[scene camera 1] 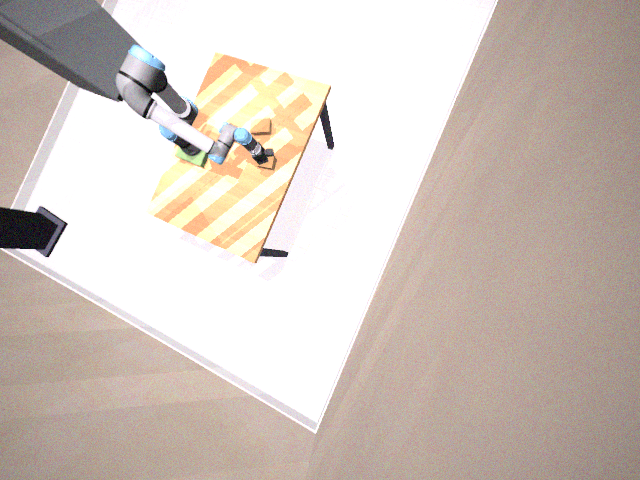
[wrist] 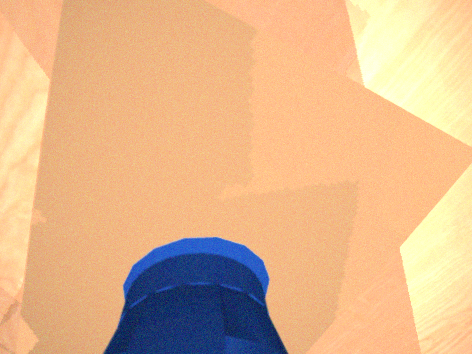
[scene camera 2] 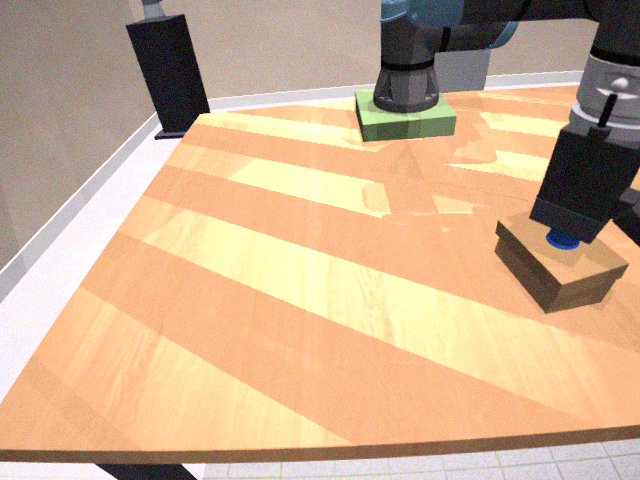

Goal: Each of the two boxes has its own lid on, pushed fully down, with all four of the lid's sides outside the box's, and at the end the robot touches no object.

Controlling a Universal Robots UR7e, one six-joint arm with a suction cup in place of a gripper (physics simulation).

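Places are measured from the arm's base along level axes (x down, y left, z ahead), in millimetres.
Pixels of known places: hand at its tool point: [wrist: 202, 256] [scene camera 2: 558, 247]; arm's base at its link origin: [scene camera 1: 192, 145] [scene camera 2: 405, 100].
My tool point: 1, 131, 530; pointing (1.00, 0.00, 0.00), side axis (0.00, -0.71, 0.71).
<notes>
For each thing: its top centre in the pictures, then the offset to it from my tool point, as dx, dy, dz. "pt": a spot on its surface instead. Level surfaces: height alone.
- brown lid at its top centre: [wrist: 205, 313] [scene camera 2: 560, 236] [scene camera 1: 264, 159] -16, -3, -1
- brown box at a spot on its surface: [scene camera 2: 522, 273] pt +33, -36, +10
- second brown box shape at its top centre: [scene camera 1: 259, 125] +0, +190, -159
- striped wooden table at its surface level: dx +50
My gripper, a blue suction cup [scene camera 1: 264, 160] [scene camera 2: 562, 241] [wrist: 197, 245], is on and touches the top of a brown lid [scene camera 2: 581, 266] [wrist: 150, 125]. In scene camera 2 the lid sits over a brown box [scene camera 2: 522, 273] at the right of the table. The lid looks about level, and its rim stands out past the box on the sides that show. The far sides are hidden, and I cannot tell whether the lid is fully down. In scene camera 1 a second brown box shape [scene camera 1: 262, 127] stands apart, farther up the table; its lid seam is too small to make out.
The striped wooden table [scene camera 1: 201, 206] [scene camera 2: 310, 351] bears a green block [scene camera 1: 190, 156] [scene camera 2: 408, 127] by the arm's base. The table's edge lies a little beyond the lid in scene camera 1. A black pedestal [scene camera 1: 31, 229] [scene camera 2: 168, 72] stands off the table.
</notes>
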